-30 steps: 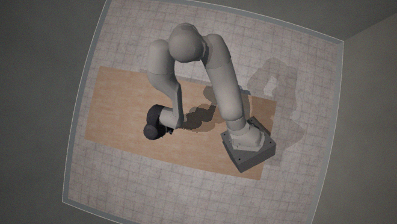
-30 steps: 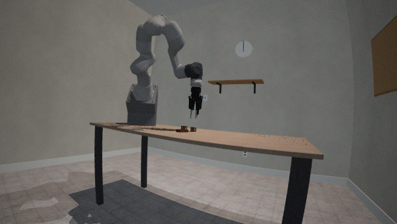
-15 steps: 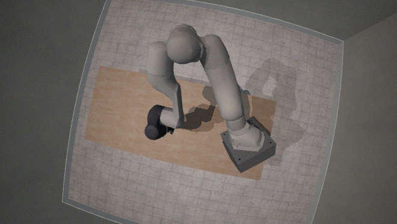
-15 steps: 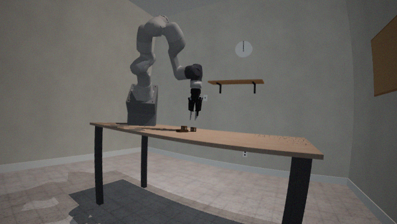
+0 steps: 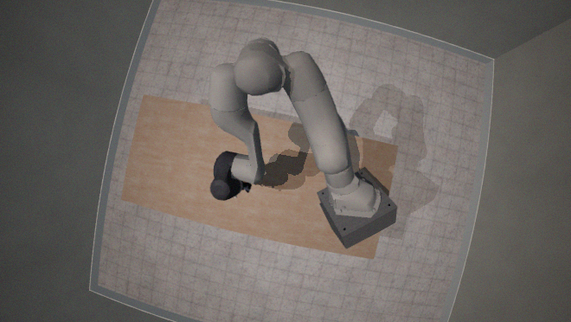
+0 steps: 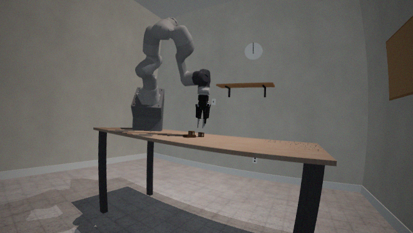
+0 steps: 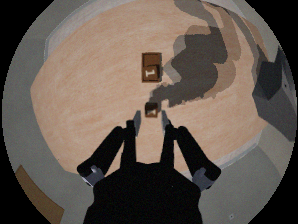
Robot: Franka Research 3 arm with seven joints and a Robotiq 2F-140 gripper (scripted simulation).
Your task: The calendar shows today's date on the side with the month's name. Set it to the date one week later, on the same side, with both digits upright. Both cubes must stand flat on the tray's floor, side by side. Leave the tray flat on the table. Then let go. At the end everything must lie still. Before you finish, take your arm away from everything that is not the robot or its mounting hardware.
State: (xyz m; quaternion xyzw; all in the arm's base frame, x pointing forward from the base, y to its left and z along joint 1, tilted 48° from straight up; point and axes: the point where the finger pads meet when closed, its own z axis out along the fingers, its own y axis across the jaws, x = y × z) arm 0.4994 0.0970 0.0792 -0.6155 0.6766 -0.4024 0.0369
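My gripper is now 80 mm above the calendar cube.
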